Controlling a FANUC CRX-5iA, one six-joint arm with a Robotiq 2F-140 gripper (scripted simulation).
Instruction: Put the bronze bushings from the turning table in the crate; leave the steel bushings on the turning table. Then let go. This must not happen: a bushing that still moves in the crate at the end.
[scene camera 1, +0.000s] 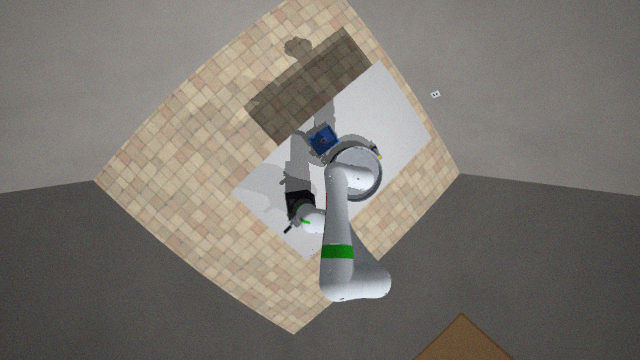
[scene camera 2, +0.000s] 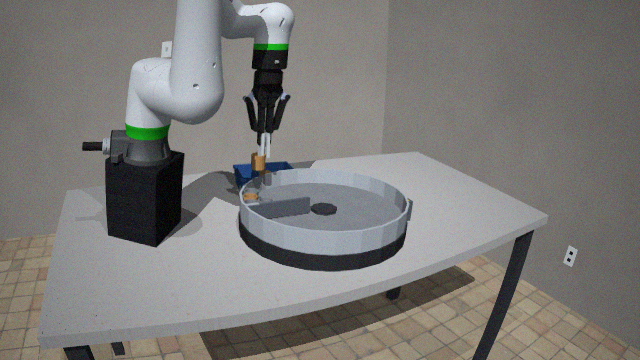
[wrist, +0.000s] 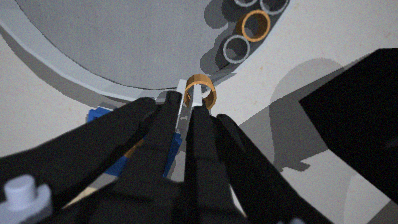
In view: my gripper (scene camera 2: 263, 156) and a blue crate (wrist: 176, 141).
My gripper is seen too in the wrist view (wrist: 188, 92).
